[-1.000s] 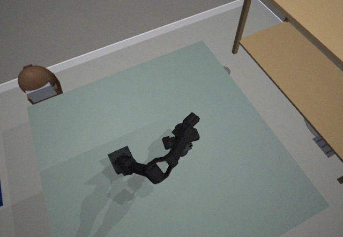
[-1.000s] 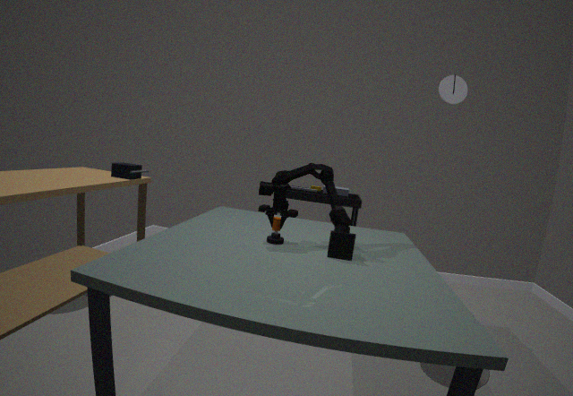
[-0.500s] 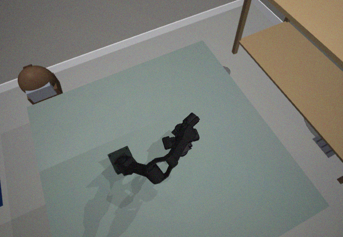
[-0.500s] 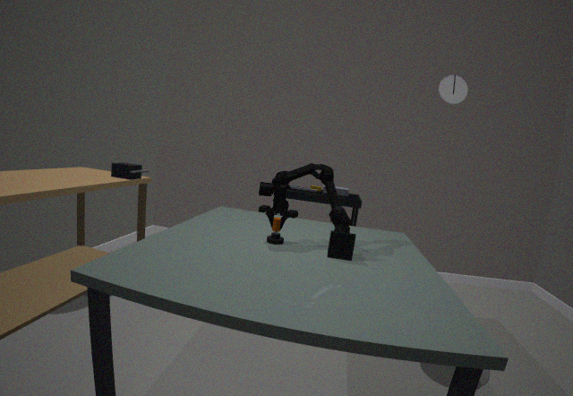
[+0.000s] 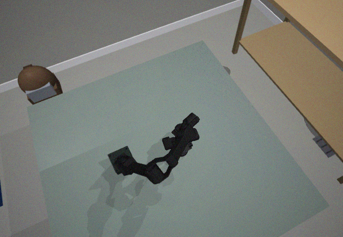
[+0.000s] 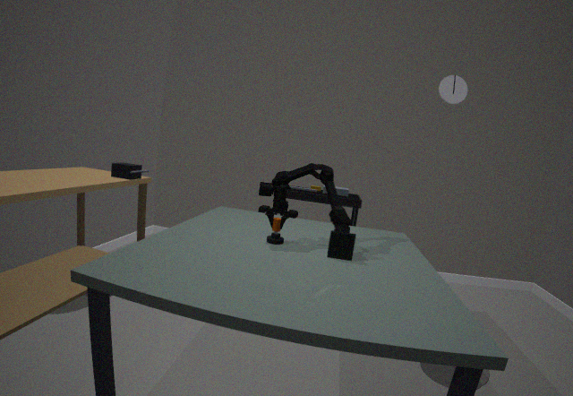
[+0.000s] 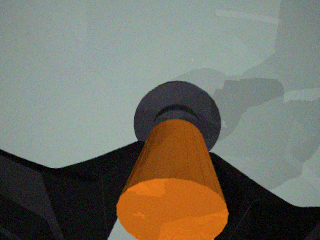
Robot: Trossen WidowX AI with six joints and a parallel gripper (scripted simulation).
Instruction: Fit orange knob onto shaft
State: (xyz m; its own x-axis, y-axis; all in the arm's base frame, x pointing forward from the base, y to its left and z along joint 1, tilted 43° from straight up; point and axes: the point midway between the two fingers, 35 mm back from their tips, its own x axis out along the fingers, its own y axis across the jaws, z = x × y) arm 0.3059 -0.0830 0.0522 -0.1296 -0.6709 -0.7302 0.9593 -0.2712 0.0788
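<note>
My gripper tip is now 40 mm above the dark round pedestal. Round my gripper tip: orange knob: 30 mm above.
</note>
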